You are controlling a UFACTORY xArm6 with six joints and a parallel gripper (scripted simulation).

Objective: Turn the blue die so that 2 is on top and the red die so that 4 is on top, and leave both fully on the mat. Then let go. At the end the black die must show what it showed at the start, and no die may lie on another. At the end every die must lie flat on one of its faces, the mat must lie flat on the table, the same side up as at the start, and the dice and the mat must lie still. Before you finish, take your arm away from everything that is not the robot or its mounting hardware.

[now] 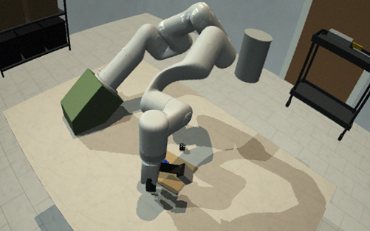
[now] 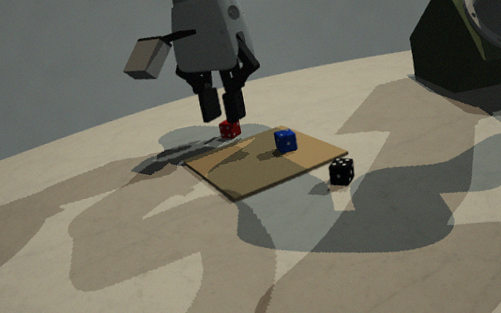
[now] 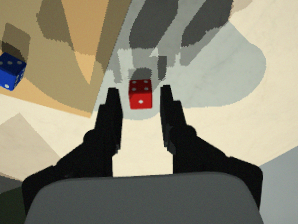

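My hand is 40 mm above the red die. The rest, counted from my hand: blue die (100 mm to the left, 50 mm behind, 30 mm below); then tan mat (100 mm to the left, 40 mm below, 20 mm behind); then black die (200 mm to the left, 80 mm behind, 40 mm below).
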